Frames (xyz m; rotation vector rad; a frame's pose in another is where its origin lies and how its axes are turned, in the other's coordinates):
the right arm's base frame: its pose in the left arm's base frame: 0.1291 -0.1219 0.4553 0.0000 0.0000 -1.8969
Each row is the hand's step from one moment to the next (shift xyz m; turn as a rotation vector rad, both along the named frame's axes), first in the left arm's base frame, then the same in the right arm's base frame.
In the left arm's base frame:
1: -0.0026 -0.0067 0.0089 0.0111 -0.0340 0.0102
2: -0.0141 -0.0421 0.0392 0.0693 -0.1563 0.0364
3: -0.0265 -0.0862 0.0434 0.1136 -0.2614 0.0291
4: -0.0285 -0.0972 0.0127 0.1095 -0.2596 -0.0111
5: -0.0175 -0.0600 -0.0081 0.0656 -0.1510 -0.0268
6: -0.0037 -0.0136 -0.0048 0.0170 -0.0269 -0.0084
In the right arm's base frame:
1: 0.0072 -0.0003 0.0089 0.0287 0.0214 0.0102
2: 0.0444 0.0001 0.0392 0.1259 0.1157 0.0364
3: 0.0901 0.0025 0.0434 0.2112 0.1914 0.0291
4: 0.1012 0.0041 0.0127 0.2108 0.1869 -0.0111
5: 0.0624 0.0026 -0.0081 0.1220 0.1105 -0.0268
6: 0.0141 0.0009 -0.0048 0.0200 0.0247 -0.0084

